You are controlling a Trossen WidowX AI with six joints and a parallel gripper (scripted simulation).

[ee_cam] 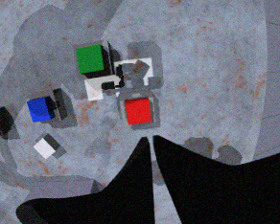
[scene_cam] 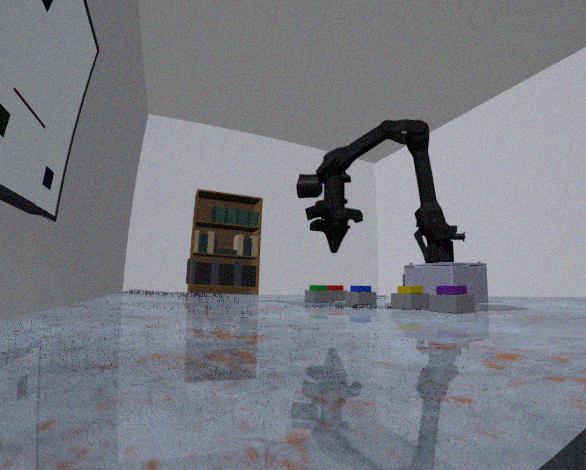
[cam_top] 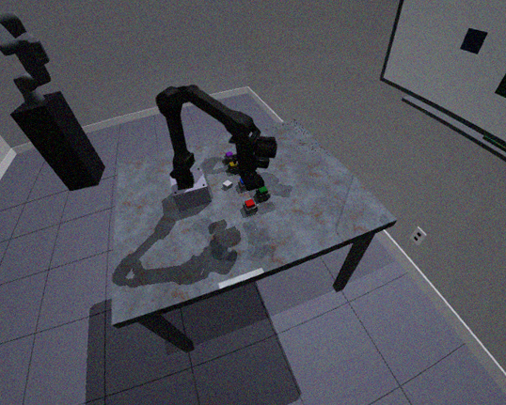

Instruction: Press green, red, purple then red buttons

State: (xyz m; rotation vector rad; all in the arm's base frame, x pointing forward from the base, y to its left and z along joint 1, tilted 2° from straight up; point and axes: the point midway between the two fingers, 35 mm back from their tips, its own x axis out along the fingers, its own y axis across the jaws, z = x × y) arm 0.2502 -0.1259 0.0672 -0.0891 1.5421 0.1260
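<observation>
Right now my gripper tip is 9 cm above the red button. From my gripper tip the other things lie so: small white block: 16 cm to the left, 12 cm below, 8 cm behind; blue button: 14 cm to the left, 9 cm below; green button: 9 cm below, 6 cm to the left, 6 cm ahead.
</observation>
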